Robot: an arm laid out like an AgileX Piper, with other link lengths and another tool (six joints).
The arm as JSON. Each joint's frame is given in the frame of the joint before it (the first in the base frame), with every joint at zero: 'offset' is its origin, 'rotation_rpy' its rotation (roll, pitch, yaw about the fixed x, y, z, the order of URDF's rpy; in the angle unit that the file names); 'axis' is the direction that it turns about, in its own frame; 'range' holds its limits. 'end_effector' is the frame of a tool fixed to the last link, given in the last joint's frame.
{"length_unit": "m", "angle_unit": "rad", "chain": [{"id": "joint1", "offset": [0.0, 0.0, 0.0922], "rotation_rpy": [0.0, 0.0, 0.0], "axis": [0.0, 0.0, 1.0], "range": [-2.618, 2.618]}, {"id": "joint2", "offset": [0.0, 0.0, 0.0], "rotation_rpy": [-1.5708, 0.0, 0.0], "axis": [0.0, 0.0, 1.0], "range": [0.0, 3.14]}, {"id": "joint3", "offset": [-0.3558, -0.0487, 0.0], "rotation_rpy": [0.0, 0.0, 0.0], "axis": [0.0, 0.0, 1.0], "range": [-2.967, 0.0]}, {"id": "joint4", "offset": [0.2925, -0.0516, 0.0], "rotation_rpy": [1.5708, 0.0, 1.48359], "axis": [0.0, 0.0, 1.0], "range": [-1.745, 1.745]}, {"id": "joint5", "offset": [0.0, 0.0, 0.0], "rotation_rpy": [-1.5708, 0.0, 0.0], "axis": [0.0, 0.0, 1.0], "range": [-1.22, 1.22]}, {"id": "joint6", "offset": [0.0, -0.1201, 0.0], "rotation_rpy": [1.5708, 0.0, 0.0], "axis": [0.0, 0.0, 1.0], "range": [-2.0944, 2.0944]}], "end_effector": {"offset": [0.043, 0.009, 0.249], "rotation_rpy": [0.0, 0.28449, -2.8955]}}
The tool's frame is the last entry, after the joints.
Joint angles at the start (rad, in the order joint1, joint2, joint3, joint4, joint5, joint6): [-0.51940 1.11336 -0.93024 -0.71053 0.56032 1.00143]
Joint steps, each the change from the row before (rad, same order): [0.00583 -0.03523 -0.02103 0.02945 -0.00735 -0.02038]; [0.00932 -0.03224 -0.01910 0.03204 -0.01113 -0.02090]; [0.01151 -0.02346 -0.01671 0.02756 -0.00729 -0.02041]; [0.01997 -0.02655 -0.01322 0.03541 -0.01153 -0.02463]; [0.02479 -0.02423 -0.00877 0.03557 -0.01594 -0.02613]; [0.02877 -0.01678 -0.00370 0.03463 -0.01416 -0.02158]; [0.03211 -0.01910 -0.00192 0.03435 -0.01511 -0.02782]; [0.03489 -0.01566 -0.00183 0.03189 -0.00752 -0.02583]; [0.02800 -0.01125 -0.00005 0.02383 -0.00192 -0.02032]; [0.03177 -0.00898 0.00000 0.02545 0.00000 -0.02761]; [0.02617 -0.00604 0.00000 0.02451 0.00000 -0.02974]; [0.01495 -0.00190 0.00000 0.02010 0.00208 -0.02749]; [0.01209 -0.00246 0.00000 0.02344 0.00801 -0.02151]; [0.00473 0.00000 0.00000 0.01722 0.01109 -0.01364]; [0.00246 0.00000 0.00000 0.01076 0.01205 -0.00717]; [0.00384 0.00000 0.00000 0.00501 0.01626 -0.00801]
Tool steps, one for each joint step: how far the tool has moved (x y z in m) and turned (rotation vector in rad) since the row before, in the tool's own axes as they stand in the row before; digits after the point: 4 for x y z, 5 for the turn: [0.0208 -0.0169 -0.0100 0.03971 0.02861 0.03348]; [0.0181 -0.0194 -0.0101 0.04483 0.02379 0.03293]; [0.0129 -0.0173 -0.0082 0.03902 0.01533 0.02291]; [0.0100 -0.0221 -0.0107 0.05122 0.00929 0.02571]; [0.0064 -0.0239 -0.0107 0.05676 0.00382 0.02251]; [-0.0004 -0.0223 -0.0094 0.05134 -0.00785 0.02067]; [-0.0008 -0.0233 -0.0103 0.05691 -0.00825 0.01525]; [-0.0037 -0.0212 -0.0099 0.05049 -0.01466 0.01218]; [-0.0048 -0.0148 -0.0076 0.03566 -0.01512 0.00681]; [-0.0072 -0.0150 -0.0077 0.03816 -0.02052 0.00019]; [-0.0069 -0.0124 -0.0061 0.03288 -0.01909 -0.00366]; [-0.0057 -0.0066 -0.0035 0.01945 -0.01540 -0.00748]; [-0.0064 -0.0047 -0.0040 0.01138 -0.01804 0.00011]; [-0.0056 -0.0003 -0.0025 -0.00038 -0.01566 0.00036]; [-0.0045 0.0014 -0.0020 -0.00477 -0.01275 0.00034]; [-0.0050 0.0030 -0.0022 -0.00663 -0.01402 -0.00681]
